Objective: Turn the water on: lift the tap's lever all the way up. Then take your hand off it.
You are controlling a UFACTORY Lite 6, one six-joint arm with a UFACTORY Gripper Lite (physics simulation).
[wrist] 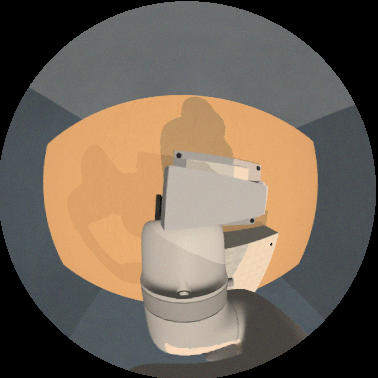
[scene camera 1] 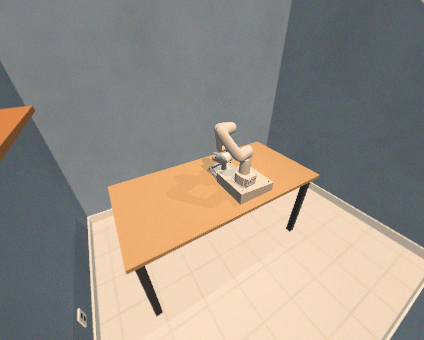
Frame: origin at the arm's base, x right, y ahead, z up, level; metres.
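Seen in the pictures: hand at its tool point: (wrist: pixel 181 206); arm's base at its link origin: (scene camera 1: pixel 242 180).
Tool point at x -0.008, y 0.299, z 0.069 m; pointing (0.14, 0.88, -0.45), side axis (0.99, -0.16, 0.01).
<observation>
Offsets run from my tool point to a thing's middle. "spot": to the spot under its first point. Level surfaces: height alone.
A grey plate with dark screws @[dx +0.093, dy -0.012, dz -0.149 m] (scene camera 1: pixel 213 171) (wrist: pixel 220 158) lies beside the arm's base block and looks like the tap's mount. A pale part @[spot: dx +0.155, dy +0.021, dz -0.141 m] (wrist: pixel 241 173) shows above it, partly covered. The lever cannot be made out clearly, nor can its angle. My gripper (scene camera 1: pixel 218 156) (wrist: pixel 215 195) is close over the plate; its broad grey body seems to cover much of the plate in the wrist view. The fingers are too hidden to tell whether they are open or shut, or whether they touch the lever.
The orange-brown table @[dz -0.155 m] (scene camera 1: pixel 150 215) (wrist: pixel 290 190) carries the pale base block (scene camera 1: pixel 257 192) (wrist: pixel 255 260). The arm's wrist (wrist: pixel 183 250) is just below the grey body in the wrist view. Shadows of the arm fall on the table. Grey-blue walls stand behind the table.
</observation>
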